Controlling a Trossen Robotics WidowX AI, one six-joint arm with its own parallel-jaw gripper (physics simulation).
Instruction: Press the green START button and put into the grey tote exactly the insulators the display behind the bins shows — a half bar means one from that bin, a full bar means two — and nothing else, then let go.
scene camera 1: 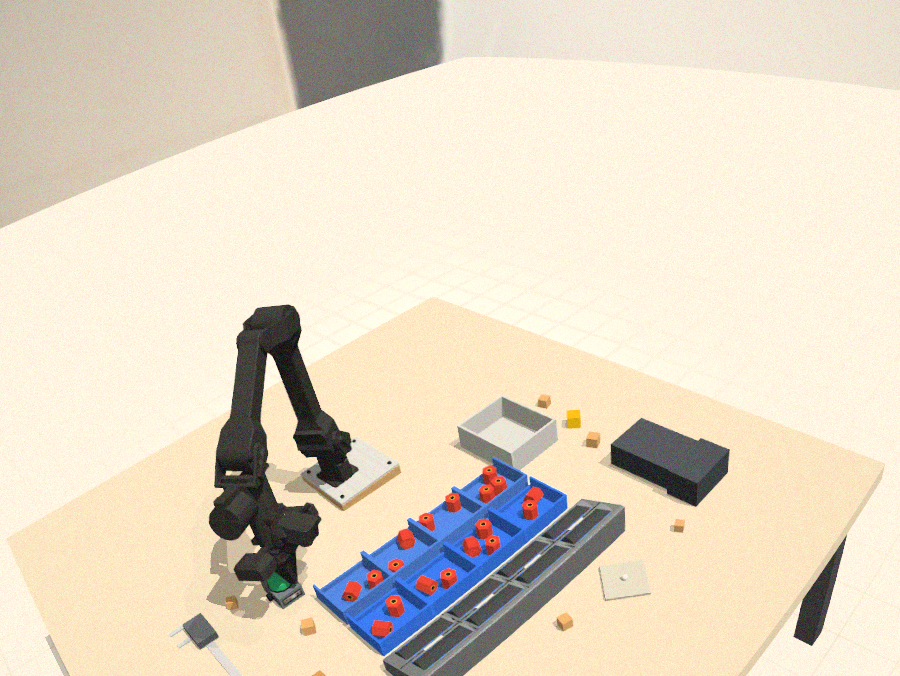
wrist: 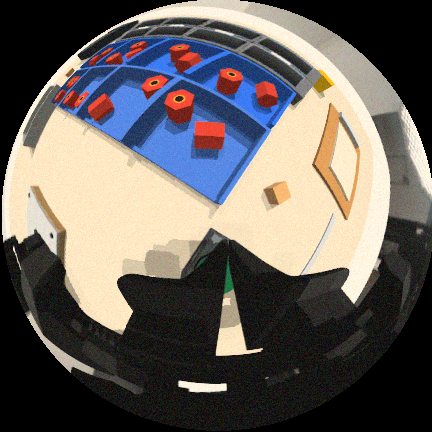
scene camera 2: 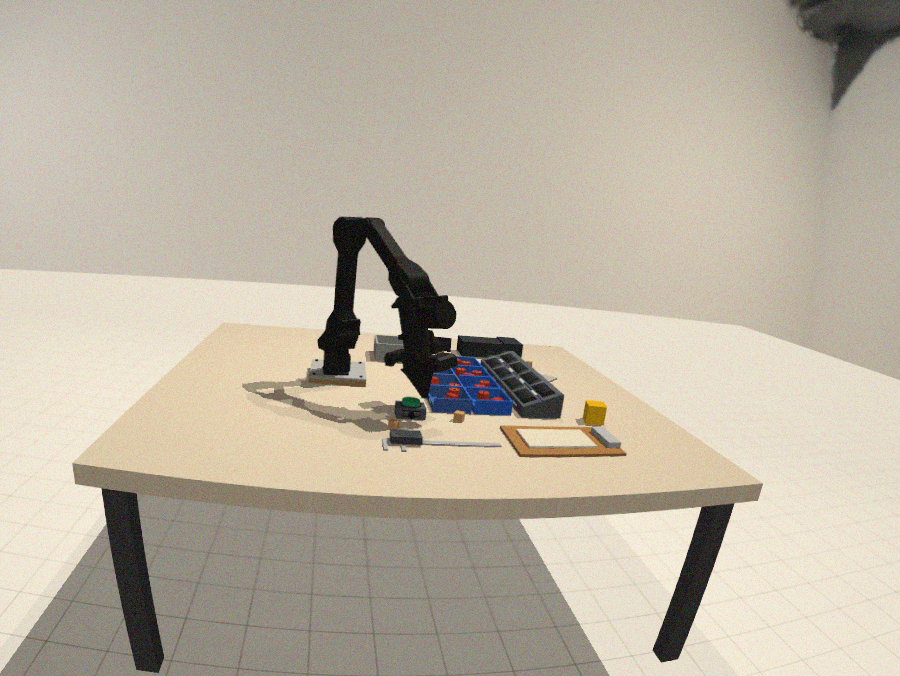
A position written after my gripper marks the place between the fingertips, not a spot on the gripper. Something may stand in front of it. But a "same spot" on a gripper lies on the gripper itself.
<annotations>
my gripper: scene camera 1; wrist; scene camera 2 425,397
same spot on my gripper: (wrist: pixel 176 320) = (scene camera 1: pixel 290 543)
same spot on dark display bar: (wrist: pixel 302 88) = (scene camera 2: pixel 529 403)
</annotations>
